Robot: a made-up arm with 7 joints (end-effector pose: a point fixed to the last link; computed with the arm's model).
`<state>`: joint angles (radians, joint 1 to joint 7).
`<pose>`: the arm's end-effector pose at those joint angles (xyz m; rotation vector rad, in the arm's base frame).
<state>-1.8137 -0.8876 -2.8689 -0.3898 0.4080 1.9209 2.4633</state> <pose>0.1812 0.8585 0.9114 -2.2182 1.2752 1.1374</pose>
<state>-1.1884 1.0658 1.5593 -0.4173 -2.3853 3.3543 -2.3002</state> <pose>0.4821 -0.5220 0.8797 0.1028 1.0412 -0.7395</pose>
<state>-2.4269 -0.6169 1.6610 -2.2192 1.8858 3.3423 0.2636</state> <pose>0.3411 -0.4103 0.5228 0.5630 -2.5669 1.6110</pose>
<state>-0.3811 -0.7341 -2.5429 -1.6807 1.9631 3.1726 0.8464</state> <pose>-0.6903 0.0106 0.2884 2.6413 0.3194 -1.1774</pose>
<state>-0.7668 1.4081 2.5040 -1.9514 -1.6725 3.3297 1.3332</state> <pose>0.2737 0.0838 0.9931 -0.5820 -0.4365 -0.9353</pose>
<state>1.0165 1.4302 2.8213 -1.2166 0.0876 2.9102 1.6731</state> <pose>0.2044 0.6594 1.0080 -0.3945 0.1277 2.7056</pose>
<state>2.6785 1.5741 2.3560 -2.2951 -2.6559 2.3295 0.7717</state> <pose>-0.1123 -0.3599 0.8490 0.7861 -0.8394 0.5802</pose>
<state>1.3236 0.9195 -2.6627 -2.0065 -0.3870 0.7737 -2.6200</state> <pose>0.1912 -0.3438 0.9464 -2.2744 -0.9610 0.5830</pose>
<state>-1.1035 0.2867 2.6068 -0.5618 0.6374 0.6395 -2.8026</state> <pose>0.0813 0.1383 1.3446 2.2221 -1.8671 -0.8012</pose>
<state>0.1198 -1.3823 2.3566 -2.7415 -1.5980 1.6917 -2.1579</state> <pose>0.1395 0.3146 0.0635 -0.8055 -0.5902 -1.4762</pose>
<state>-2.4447 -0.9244 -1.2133 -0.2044 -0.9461 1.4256 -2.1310</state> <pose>0.5354 0.5770 1.0359 0.3924 -2.5264 -1.1779</pose>
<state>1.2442 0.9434 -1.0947 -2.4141 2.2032 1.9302 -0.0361</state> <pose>0.5131 -0.1201 0.1721 -1.8512 1.4910 0.0135</pose>
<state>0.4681 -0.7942 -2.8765 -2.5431 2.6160 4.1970 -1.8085</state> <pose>-0.1982 -0.1732 0.1686 -0.0174 2.2872 1.2653</pose>
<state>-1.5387 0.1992 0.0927 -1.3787 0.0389 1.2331 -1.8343</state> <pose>0.0914 -0.7828 0.7955 -2.7456 -0.5511 -0.1141</pose>
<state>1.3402 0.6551 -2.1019 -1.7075 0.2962 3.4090 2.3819</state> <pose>0.4939 -0.0848 1.0087 -0.2419 1.2265 -1.5194</pose>
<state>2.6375 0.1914 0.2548 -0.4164 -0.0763 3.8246 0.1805</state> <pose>-0.1977 0.0835 1.2250 0.0150 0.0784 -0.1362</pose>
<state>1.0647 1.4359 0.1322 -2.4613 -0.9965 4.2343 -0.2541</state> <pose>-0.0240 0.1783 -0.0062 -1.1934 -1.8109 0.0579</pose>
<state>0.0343 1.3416 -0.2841 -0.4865 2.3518 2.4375 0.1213</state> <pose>0.9407 -0.1211 0.3472 -0.9541 1.1045 -0.3315</pose>
